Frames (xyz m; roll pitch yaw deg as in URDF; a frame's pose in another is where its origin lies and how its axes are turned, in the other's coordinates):
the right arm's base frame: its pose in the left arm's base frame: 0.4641 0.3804 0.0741 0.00 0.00 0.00
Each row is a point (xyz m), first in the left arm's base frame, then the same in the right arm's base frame.
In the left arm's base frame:
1: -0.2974 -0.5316 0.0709
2: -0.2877 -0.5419 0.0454
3: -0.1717 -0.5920 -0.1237
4: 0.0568 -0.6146 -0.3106
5: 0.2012 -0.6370 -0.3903
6: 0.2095 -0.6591 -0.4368
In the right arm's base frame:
1: -0.7615 -0.9120 -0.0032
2: -0.7518 -0.9223 -0.0287
3: -0.6358 -0.9724 -0.1978
4: -0.4073 -0.9950 -0.3847
5: -0.2629 -1.0174 -0.4644
6: -0.2546 -1.0395 -0.5109

